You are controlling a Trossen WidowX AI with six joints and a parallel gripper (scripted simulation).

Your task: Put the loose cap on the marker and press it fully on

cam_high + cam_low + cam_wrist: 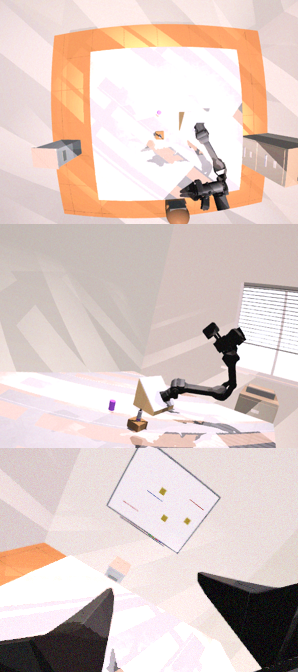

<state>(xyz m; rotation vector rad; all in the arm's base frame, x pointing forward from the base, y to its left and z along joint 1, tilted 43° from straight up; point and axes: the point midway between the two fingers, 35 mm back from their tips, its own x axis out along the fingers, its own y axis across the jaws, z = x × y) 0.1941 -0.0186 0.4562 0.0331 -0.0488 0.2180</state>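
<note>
My gripper tip is 8 cm short of the purple cap, 40 cm to the left of it and 40 cm above it.
</note>
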